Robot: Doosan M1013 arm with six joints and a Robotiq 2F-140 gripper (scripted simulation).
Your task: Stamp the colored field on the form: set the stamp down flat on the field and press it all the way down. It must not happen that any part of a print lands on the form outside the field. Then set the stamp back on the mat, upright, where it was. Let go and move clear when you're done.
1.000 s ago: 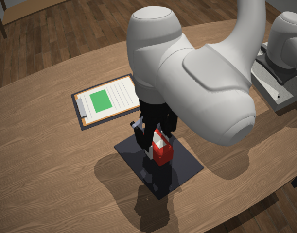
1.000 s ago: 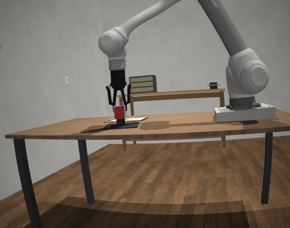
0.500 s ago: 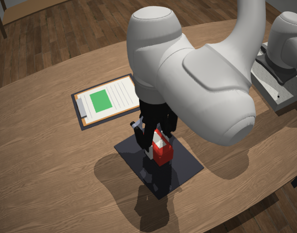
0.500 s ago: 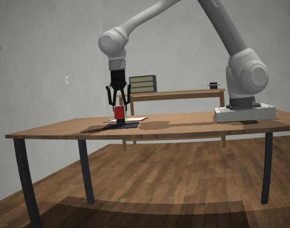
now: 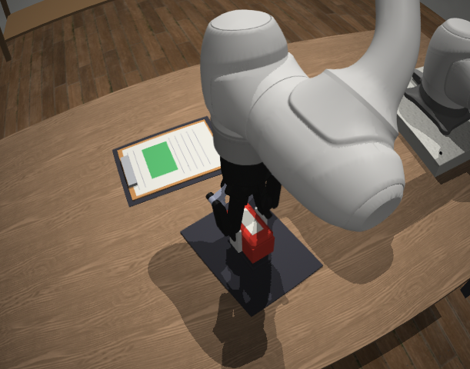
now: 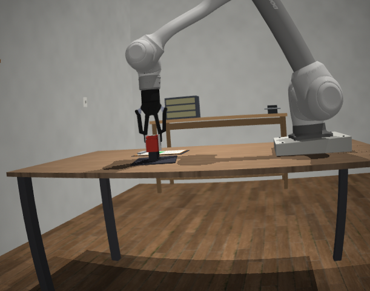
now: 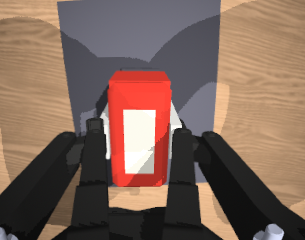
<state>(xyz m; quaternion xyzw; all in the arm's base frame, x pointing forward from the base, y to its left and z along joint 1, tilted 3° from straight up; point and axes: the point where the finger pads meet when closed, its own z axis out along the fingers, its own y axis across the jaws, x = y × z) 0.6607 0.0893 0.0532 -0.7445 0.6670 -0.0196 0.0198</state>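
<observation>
Right now the clipboard is 60 mm ahead of my hand, 290 mm to the right of it and 70 mm below it. The rest, counted from my hand: mat (70 mm below); then red stamp (20 mm below).
</observation>
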